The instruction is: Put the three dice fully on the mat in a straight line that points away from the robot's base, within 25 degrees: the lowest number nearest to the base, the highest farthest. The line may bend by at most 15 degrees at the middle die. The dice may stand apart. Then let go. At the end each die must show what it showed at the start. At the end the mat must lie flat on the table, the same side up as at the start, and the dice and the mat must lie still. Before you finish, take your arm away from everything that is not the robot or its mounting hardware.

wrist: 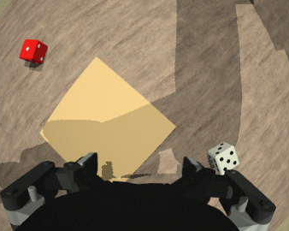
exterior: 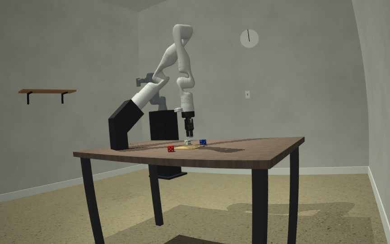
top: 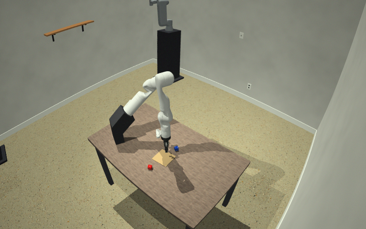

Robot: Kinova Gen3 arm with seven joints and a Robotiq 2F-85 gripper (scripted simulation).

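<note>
Now: hand 3 cm short of the blue die, 8 cm to the right of it and 5 cm above it. Also, from my hand: tan mat (3 cm ahead, 5 cm to the right, 6 cm below); red die (4 cm ahead, 21 cm to the right, 5 cm below); white die (8 cm behind, 8 cm to the left, 5 cm below).
</note>
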